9 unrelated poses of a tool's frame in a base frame.
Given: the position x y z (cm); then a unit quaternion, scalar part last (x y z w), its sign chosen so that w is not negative.
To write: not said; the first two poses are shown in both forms.
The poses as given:
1: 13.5, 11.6, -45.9, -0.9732, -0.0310, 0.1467, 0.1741
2: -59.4, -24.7, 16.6, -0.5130, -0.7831, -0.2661, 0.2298
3: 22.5, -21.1, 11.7, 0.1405, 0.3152, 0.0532, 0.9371
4: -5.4, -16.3, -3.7, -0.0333, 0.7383, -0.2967, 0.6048
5: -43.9, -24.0, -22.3, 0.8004, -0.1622, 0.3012, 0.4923
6: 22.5, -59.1, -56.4, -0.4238, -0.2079, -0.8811, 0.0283
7: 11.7, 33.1, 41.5, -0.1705, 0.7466, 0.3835, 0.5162
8: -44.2, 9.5, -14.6, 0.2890, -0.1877, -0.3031, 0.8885
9: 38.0, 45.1, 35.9, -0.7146, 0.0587, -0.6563, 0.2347
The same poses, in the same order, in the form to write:
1: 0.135, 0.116, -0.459, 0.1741, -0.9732, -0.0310, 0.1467
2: -0.594, -0.247, 0.166, 0.2298, -0.5130, -0.7831, -0.2661
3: 0.225, -0.211, 0.117, 0.9371, 0.1405, 0.3152, 0.0532
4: -0.054, -0.163, -0.037, 0.6048, -0.0333, 0.7383, -0.2967
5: -0.439, -0.240, -0.223, 0.4923, 0.8004, -0.1622, 0.3012
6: 0.225, -0.591, -0.564, 0.0283, -0.4238, -0.2079, -0.8811
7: 0.117, 0.331, 0.415, 0.5162, -0.1705, 0.7466, 0.3835
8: -0.442, 0.095, -0.146, 0.8885, 0.2890, -0.1877, -0.3031
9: 0.380, 0.451, 0.359, 0.2347, -0.7146, 0.0587, -0.6563
